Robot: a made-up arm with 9 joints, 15 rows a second.
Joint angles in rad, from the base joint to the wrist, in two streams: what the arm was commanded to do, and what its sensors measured. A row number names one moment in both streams.
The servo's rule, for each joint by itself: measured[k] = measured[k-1] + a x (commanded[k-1-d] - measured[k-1]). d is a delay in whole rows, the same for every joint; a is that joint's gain. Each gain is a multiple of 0.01, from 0.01 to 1. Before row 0 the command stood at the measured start. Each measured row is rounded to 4 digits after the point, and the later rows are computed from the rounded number. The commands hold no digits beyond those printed.
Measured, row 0:
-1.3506, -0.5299, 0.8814, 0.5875, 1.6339, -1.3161, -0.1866, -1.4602, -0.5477
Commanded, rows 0 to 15:
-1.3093, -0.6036, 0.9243, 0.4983, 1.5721, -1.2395, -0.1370, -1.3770, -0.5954
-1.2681, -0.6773, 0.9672, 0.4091, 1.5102, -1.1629, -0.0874, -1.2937, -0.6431
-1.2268, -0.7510, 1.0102, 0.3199, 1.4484, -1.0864, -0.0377, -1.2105, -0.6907
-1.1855, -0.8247, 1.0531, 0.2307, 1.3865, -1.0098, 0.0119, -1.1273, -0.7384
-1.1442, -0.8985, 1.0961, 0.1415, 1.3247, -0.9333, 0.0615, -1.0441, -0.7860
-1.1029, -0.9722, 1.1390, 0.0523, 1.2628, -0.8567, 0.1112, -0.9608, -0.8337
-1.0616, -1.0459, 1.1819, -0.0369, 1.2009, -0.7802, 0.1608, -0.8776, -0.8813
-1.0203, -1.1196, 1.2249, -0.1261, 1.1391, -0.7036, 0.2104, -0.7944, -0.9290
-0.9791, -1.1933, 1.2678, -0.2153, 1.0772, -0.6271, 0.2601, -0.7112, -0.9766
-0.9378, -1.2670, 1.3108, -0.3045, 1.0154, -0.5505, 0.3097, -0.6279, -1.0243
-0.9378, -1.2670, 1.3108, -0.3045, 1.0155, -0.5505, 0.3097, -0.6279, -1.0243
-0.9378, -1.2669, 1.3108, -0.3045, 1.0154, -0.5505, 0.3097, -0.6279, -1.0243
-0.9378, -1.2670, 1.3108, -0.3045, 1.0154, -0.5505, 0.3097, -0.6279, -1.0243
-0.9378, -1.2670, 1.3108, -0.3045, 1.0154, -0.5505, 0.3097, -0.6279, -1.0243
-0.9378, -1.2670, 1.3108, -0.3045, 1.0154, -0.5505, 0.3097, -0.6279, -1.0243
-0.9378, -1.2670, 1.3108, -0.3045, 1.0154, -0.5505, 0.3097, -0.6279, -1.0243
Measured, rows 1 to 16:
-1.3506, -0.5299, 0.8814, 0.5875, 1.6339, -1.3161, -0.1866, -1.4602, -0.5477
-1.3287, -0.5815, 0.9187, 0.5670, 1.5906, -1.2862, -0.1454, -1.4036, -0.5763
-1.2966, -0.6486, 0.9609, 0.5307, 1.5343, -1.2381, -0.0973, -1.3289, -0.6164
-1.2596, -0.7203, 1.0038, 0.4822, 1.4742, -1.1789, -0.0478, -1.2484, -0.6610
-1.2203, -0.7934, 1.0467, 0.4244, 1.4128, -1.1130, 0.0018, -1.1661, -0.7074
-1.1800, -0.8670, 1.0897, 0.3593, 1.3511, -1.0429, 0.0514, -1.0831, -0.7546
-1.1391, -0.9406, 1.1326, 0.2887, 1.2893, -0.9703, 0.1010, -0.9999, -0.8021
-1.0980, -1.0143, 1.1755, 0.2138, 1.2274, -0.8962, 0.1506, -0.9167, -0.8496
-1.0568, -1.0880, 1.2185, 0.1356, 1.1656, -0.8211, 0.2002, -0.8335, -0.8972
-1.0156, -1.1617, 1.2614, 0.0549, 1.1037, -0.7454, 0.2499, -0.7503, -0.9448
-0.9744, -1.2354, 1.3044, -0.0278, 1.0419, -0.6694, 0.2995, -0.6671, -0.9925
-0.9550, -1.2575, 1.3100, -0.0914, 1.0234, -0.6230, 0.3080, -0.6404, -1.0116
-0.9459, -1.2641, 1.3107, -0.1404, 1.0178, -0.5947, 0.3094, -0.6319, -1.0192
-0.9416, -1.2661, 1.3108, -0.1781, 1.0161, -0.5775, 0.3096, -0.6292, -1.0223
-0.9396, -1.2667, 1.3108, -0.2072, 1.0156, -0.5670, 0.3097, -0.6283, -1.0235
-0.9386, -1.2669, 1.3108, -0.2296, 1.0155, -0.5606, 0.3097, -0.6280, -1.0240
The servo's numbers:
d 1
a 0.53 0.70 0.87 0.23 0.70 0.39 0.83 0.68 0.60

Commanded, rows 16 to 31:
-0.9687, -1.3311, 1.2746, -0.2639, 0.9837, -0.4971, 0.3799, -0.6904, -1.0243
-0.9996, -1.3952, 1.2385, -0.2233, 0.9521, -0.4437, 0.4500, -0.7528, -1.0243
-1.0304, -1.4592, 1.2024, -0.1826, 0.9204, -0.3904, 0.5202, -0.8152, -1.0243
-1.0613, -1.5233, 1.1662, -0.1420, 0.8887, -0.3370, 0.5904, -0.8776, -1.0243
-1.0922, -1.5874, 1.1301, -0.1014, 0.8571, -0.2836, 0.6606, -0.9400, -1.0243
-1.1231, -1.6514, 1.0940, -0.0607, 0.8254, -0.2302, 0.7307, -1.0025, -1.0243
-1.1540, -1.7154, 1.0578, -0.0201, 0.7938, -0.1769, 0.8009, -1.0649, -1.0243
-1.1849, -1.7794, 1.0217, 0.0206, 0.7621, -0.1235, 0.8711, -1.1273, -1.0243
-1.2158, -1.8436, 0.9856, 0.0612, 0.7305, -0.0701, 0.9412, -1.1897, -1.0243
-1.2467, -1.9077, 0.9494, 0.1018, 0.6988, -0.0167, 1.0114, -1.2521, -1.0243
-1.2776, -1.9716, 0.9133, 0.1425, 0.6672, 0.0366, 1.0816, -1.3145, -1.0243
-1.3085, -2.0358, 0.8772, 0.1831, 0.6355, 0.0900, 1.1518, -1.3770, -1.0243
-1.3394, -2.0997, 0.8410, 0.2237, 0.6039, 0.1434, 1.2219, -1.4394, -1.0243
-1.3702, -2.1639, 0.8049, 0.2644, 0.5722, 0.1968, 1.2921, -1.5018, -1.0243
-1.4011, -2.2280, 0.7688, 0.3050, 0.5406, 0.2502, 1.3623, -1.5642, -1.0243
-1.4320, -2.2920, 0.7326, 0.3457, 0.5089, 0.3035, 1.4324, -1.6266, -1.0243
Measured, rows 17 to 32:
-0.9382, -1.2670, 1.3108, -0.2468, 1.0154, -0.5567, 0.3097, -0.6279, -1.0242
-0.9544, -1.3119, 1.2793, -0.2507, 0.9932, -0.5335, 0.3680, -0.6704, -1.0243
-0.9784, -1.3702, 1.2438, -0.2444, 0.9644, -0.4985, 0.4361, -0.7264, -1.0243
-1.0060, -1.4325, 1.2078, -0.2302, 0.9336, -0.4563, 0.5059, -0.7868, -1.0243
-1.0353, -1.4961, 1.1716, -0.2099, 0.9022, -0.4098, 0.5760, -0.8485, -1.0243
-1.0655, -1.5600, 1.1355, -0.1849, 0.8706, -0.3606, 0.6462, -0.9107, -1.0243
-1.0960, -1.6240, 1.0994, -0.1563, 0.8390, -0.3097, 0.7163, -0.9731, -1.0243
-1.1267, -1.6880, 1.0632, -0.1250, 0.8074, -0.2579, 0.7865, -1.0355, -1.0243
-1.1575, -1.7520, 1.0271, -0.0915, 0.7757, -0.2055, 0.8567, -1.0979, -1.0243
-1.1884, -1.8161, 0.9910, -0.0564, 0.7441, -0.1527, 0.9268, -1.1603, -1.0243
-1.2193, -1.8802, 0.9548, -0.0200, 0.7124, -0.0997, 0.9970, -1.2227, -1.0243
-1.2502, -1.9442, 0.9187, 0.0174, 0.6808, -0.0465, 1.0672, -1.2851, -1.0243
-1.2811, -2.0083, 0.8826, 0.0555, 0.6491, 0.0067, 1.1374, -1.3476, -1.0243
-1.3120, -2.0723, 0.8464, 0.0942, 0.6175, 0.0600, 1.2075, -1.4100, -1.0243
-1.3428, -2.1364, 0.8103, 0.1333, 0.5858, 0.1134, 1.2777, -1.4724, -1.0243
-1.3737, -2.2005, 0.7742, 0.1728, 0.5542, 0.1668, 1.3479, -1.5348, -1.0243

